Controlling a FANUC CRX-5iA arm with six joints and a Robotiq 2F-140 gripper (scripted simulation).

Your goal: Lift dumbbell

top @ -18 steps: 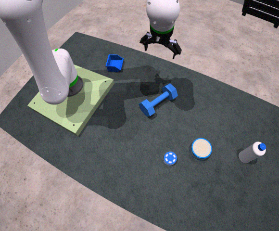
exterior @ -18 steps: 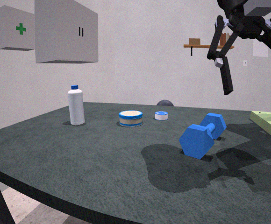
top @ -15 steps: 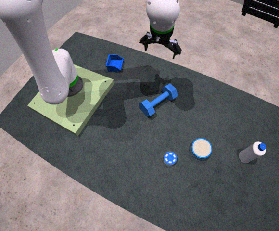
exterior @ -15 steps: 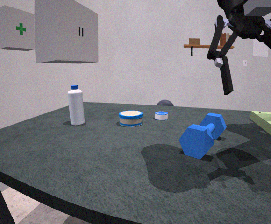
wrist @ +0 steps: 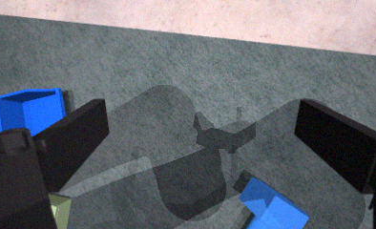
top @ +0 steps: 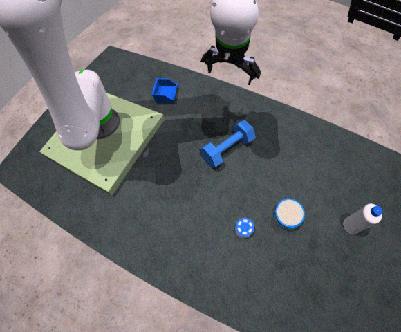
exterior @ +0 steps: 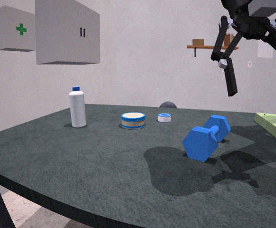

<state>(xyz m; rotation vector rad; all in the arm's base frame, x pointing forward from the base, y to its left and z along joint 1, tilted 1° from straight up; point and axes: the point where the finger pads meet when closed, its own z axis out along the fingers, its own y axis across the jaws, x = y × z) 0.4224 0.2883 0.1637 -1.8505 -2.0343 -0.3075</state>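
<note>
Now: the blue dumbbell 7 cm ahead of my hand, 17 cm to the right of it and 16 cm below it. The rest, counted from my hand: white bottle: 59 cm ahead, 27 cm to the right, 12 cm below; then blue bin: 28 cm behind, 3 cm to the right, 18 cm below.
</note>
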